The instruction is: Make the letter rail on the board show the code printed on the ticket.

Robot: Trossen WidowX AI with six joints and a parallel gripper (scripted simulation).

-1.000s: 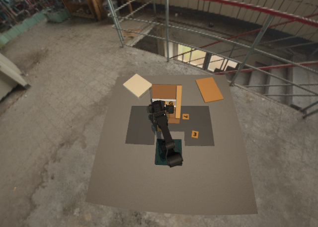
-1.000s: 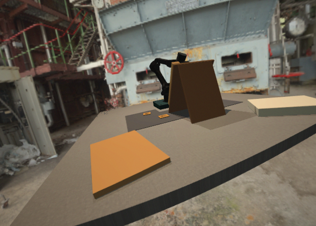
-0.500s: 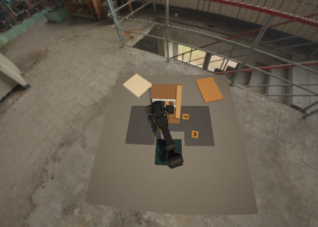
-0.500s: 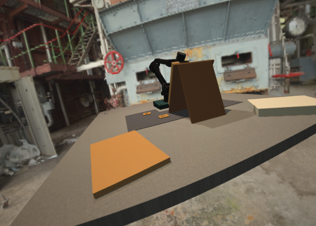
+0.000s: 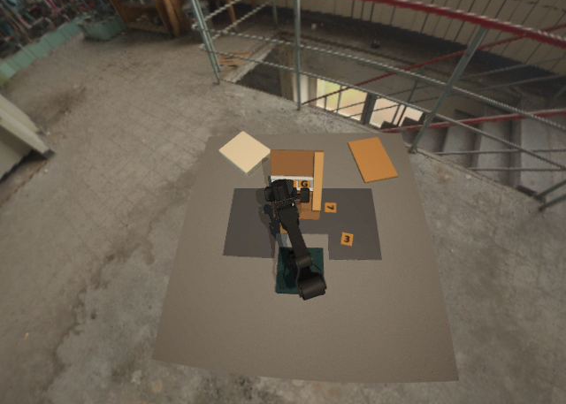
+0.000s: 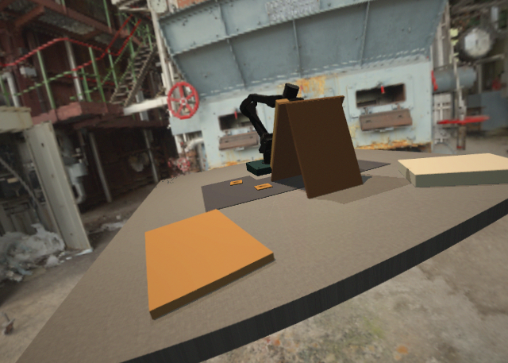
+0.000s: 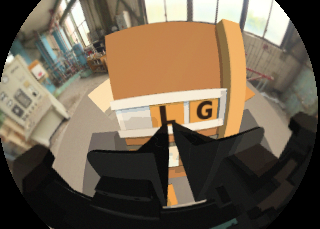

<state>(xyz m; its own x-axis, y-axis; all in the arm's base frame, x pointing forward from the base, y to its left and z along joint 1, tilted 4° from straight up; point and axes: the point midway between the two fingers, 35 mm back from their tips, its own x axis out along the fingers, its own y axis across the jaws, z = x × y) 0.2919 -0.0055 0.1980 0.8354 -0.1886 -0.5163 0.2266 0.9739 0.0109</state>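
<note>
Now: the orange tile marked l 30 mm ahead of my gripper tip, 10 mm to the right of it and 30 mm below it. Also, from my gripper tip: white ticket (20 mm behind, 20 mm to the left, 110 mm below); then orange tile marked g (20 mm ahead, 70 mm to the right, 30 mm below); then dark mat (130 mm behind, 30 mm to the right, 190 mm below).
</note>
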